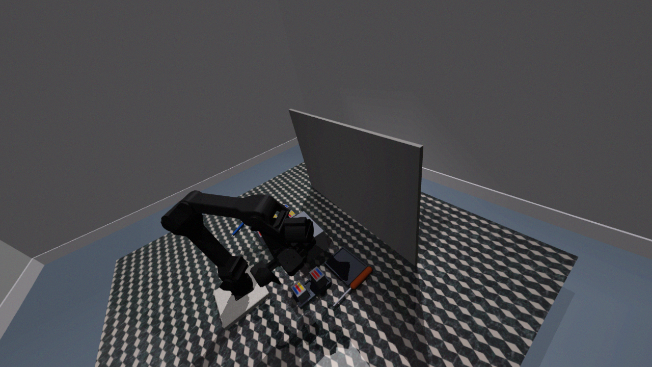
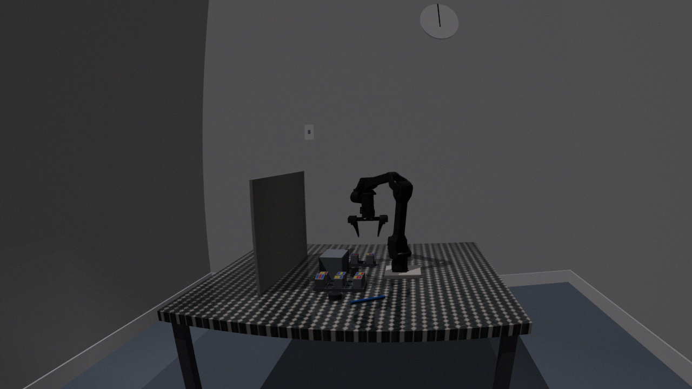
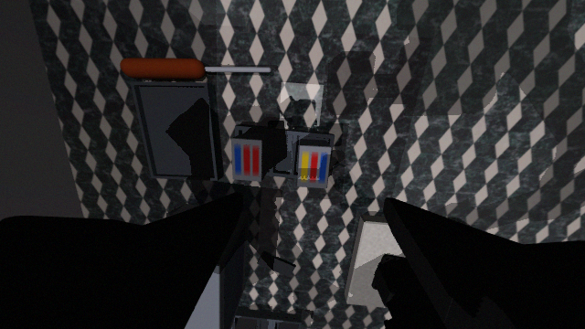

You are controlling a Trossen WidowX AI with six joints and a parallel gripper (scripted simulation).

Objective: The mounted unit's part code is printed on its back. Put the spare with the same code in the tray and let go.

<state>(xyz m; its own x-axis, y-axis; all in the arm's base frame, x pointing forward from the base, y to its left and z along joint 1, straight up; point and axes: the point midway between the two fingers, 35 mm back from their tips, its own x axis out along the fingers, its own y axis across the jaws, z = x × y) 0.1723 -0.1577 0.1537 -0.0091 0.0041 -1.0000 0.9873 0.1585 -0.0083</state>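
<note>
Right now my gripper tip is 100 mm above the grey spare block and 10 mm past it. From my gripper tip the other things lie so: grey tray 170 mm ahead, 130 mm below; grey mounted unit 200 mm to the left, 120 mm ahead, 90 mm below; tall grey panel 350 mm ahead, 200 mm to the left, 90 mm above.
</note>
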